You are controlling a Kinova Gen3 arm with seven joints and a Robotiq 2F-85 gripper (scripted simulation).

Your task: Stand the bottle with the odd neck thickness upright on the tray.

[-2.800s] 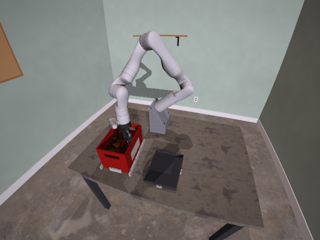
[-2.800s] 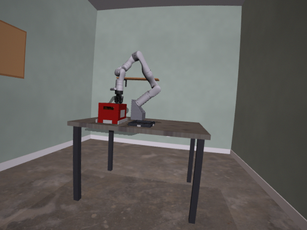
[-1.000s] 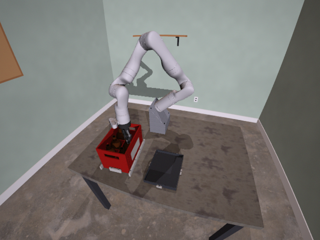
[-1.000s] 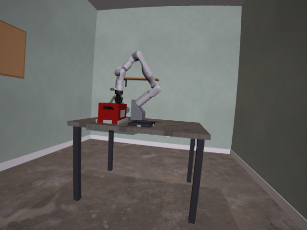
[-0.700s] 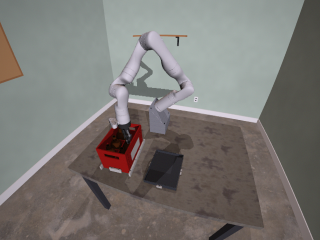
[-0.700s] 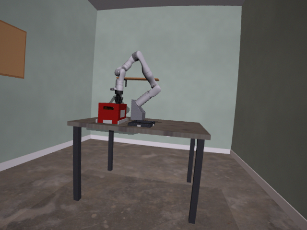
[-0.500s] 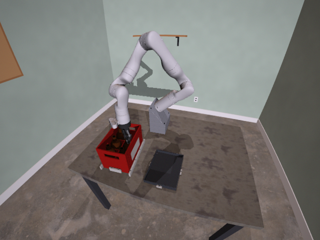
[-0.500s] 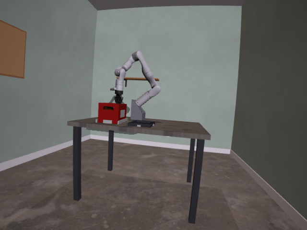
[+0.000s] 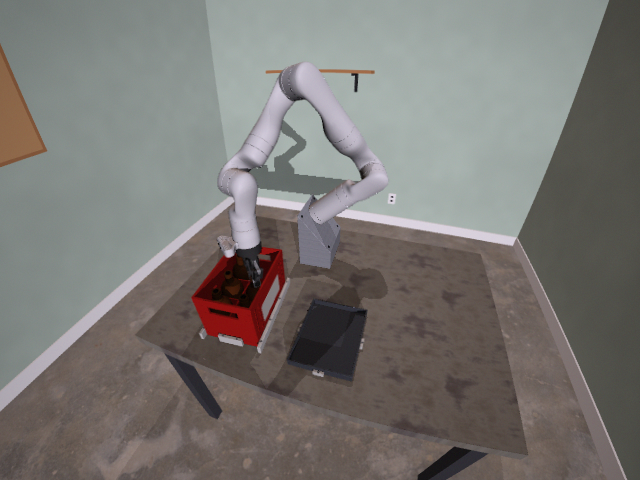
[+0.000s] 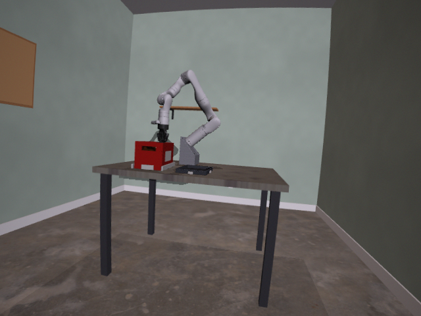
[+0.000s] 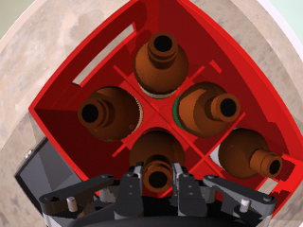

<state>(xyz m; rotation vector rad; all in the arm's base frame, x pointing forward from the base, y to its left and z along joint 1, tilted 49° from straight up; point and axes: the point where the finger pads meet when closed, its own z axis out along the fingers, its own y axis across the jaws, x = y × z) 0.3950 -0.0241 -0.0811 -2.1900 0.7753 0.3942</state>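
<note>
Now: hand 7 cm above the crate and 5 cm to the left of it. Round my hand: dark tray 25 cm to the left, 14 cm below, 3 cm ahead.
</note>
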